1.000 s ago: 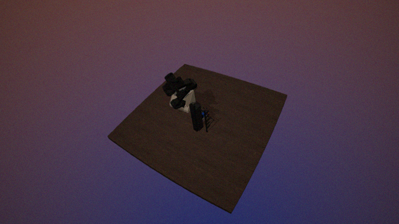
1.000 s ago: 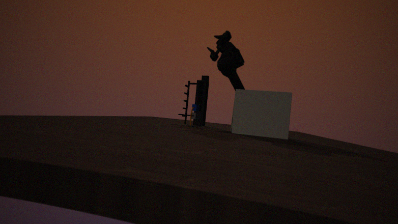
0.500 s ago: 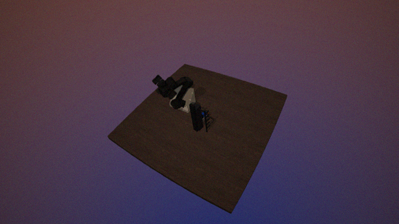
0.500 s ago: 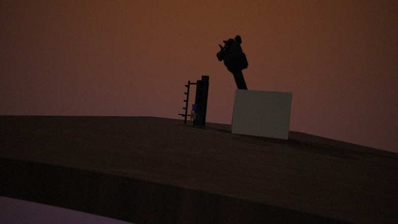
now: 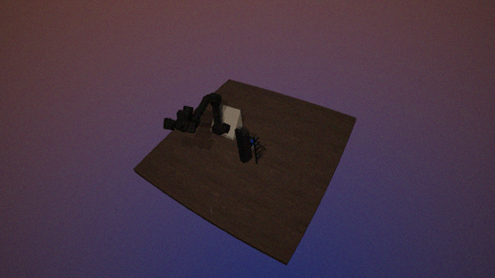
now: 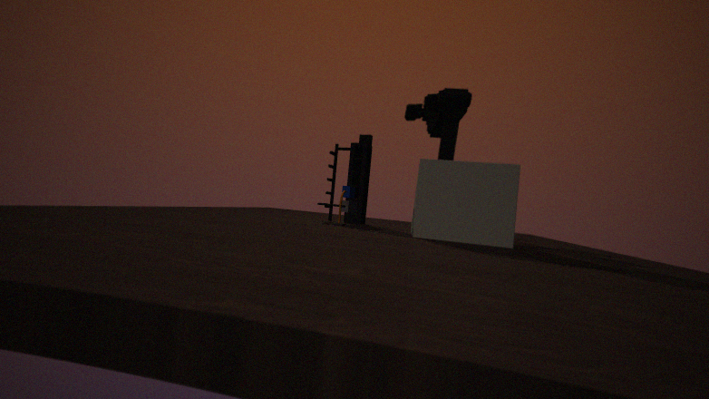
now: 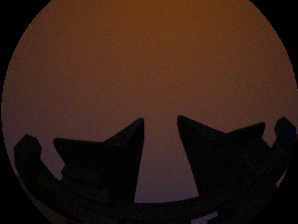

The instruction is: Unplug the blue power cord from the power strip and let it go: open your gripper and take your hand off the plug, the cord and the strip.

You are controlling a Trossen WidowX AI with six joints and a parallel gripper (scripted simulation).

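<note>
Right now the blue plug is 410 mm below my gripper tip, 400 mm to the left of it and 180 mm ahead of it. From my gripper tip the other things lie so: black power strip: 390 mm below, 330 mm to the left, 160 mm ahead.
</note>
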